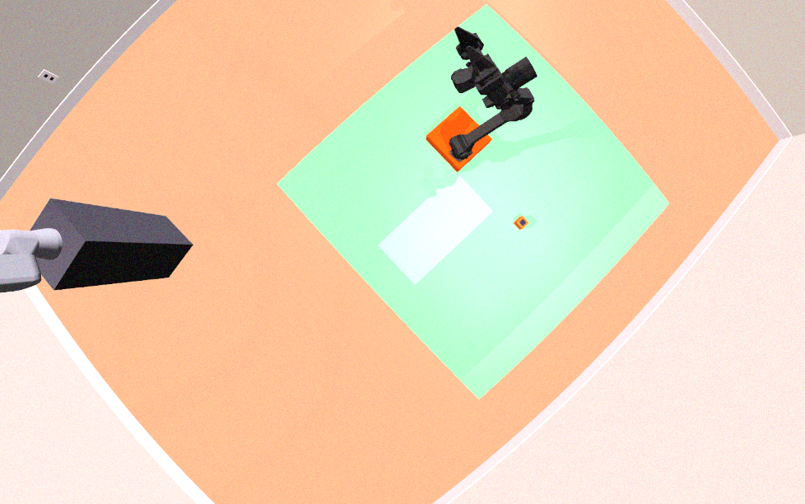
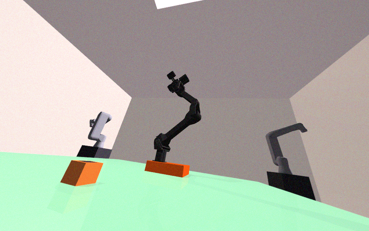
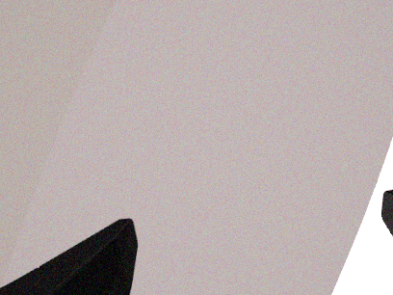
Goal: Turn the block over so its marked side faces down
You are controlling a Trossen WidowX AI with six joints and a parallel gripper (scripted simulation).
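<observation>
My gripper tip is now 69 cm above the orange block and 51 cm short of it.
</observation>
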